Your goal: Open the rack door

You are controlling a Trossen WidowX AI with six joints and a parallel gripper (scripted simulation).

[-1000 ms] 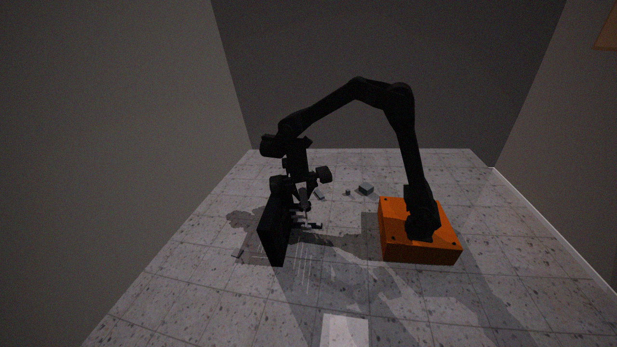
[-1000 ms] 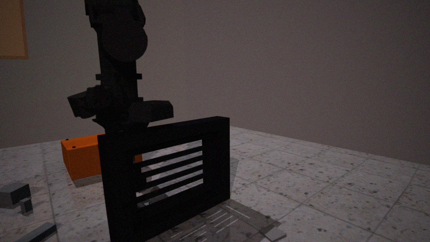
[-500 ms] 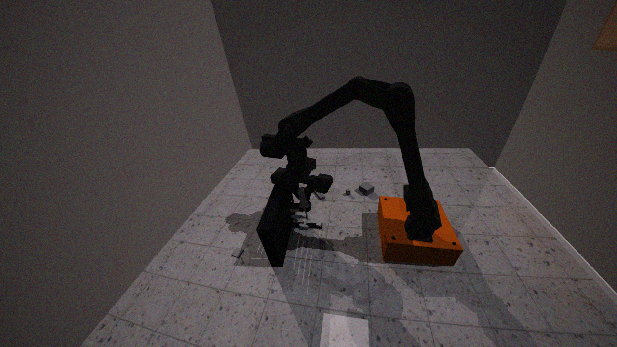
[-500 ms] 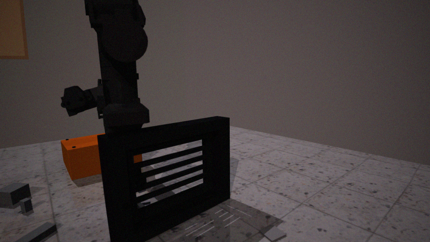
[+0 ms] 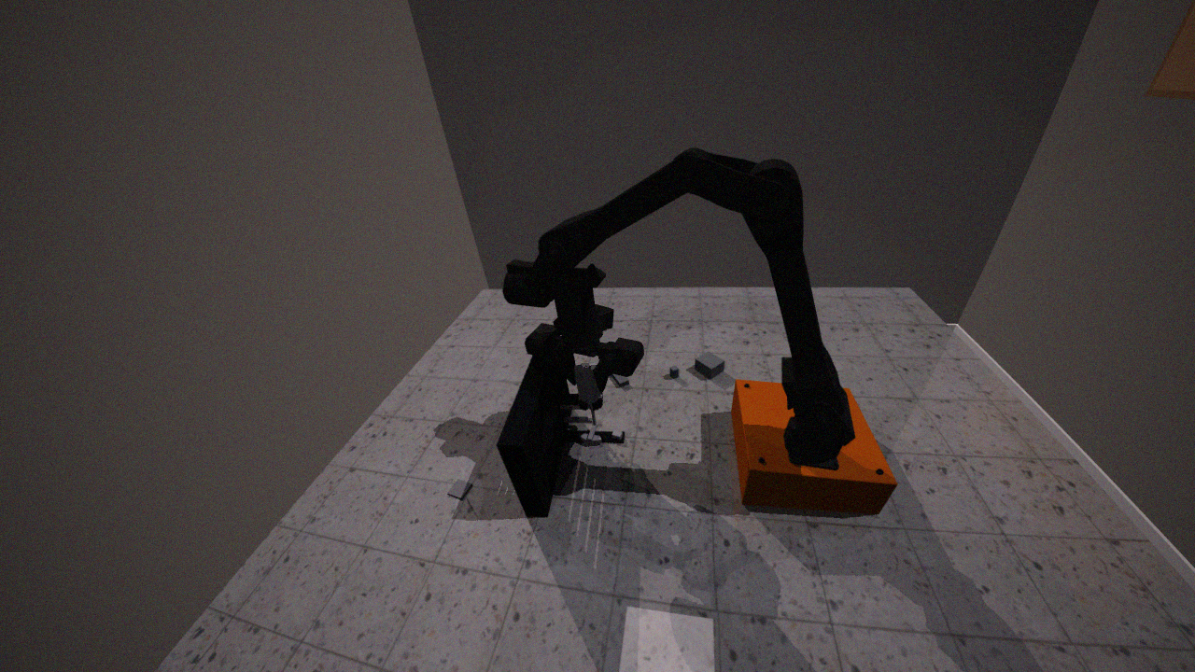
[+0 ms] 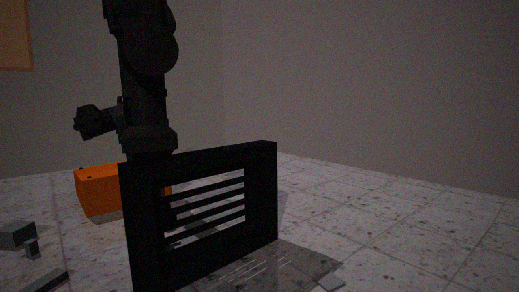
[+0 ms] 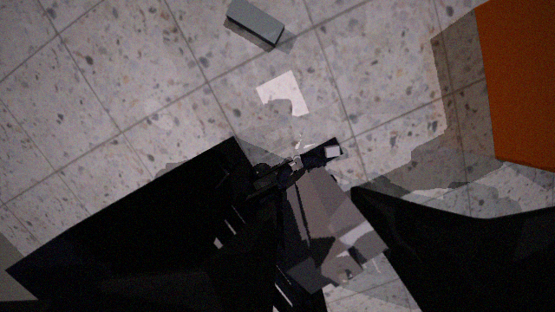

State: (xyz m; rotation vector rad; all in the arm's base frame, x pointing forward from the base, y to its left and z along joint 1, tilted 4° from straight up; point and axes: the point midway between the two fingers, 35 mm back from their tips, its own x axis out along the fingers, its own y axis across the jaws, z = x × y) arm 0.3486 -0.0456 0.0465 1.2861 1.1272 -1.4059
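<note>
Now: the grey handle 10 mm to the left of my gripper tip and 20 mm below it. The rest, counted from my gripper tip: grey bar: 10 mm behind, 150 mm to the right, 110 mm below; then flat grey plate: 190 mm ahead, 170 mm to the left, 110 mm below.
</note>
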